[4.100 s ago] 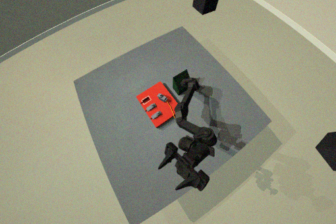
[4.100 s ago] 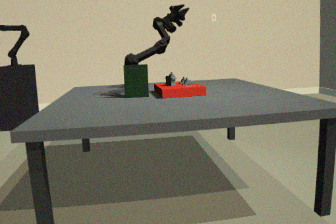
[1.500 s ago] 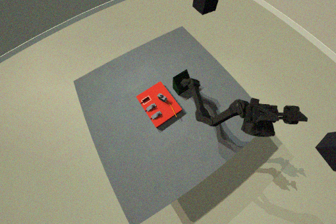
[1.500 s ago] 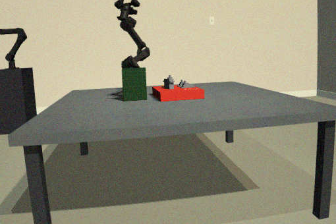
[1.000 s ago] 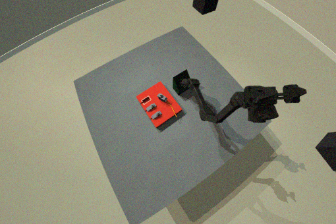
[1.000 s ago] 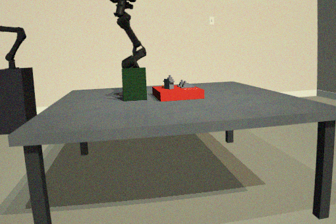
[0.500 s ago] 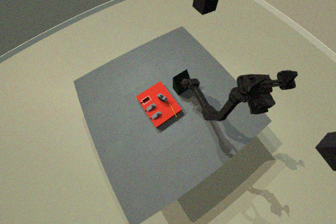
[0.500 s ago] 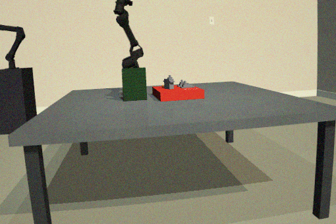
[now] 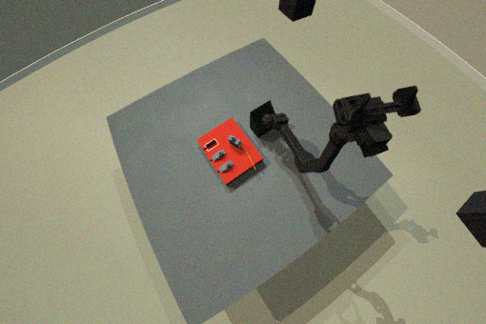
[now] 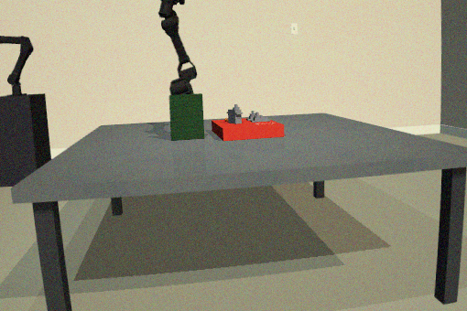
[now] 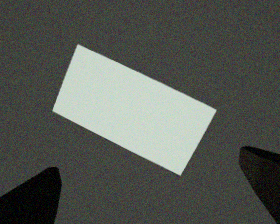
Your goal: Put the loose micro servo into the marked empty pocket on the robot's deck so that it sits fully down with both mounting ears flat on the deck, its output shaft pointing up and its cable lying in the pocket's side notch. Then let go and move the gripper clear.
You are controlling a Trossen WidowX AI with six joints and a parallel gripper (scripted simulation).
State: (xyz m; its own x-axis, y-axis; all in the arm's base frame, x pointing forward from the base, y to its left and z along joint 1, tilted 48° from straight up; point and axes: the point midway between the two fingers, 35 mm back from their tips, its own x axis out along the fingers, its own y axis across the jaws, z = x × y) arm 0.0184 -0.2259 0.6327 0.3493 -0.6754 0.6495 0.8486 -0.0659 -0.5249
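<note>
My gripper tip is 72 cm above the red deck, 30 cm to the left of it and 23 cm short of it.
</note>
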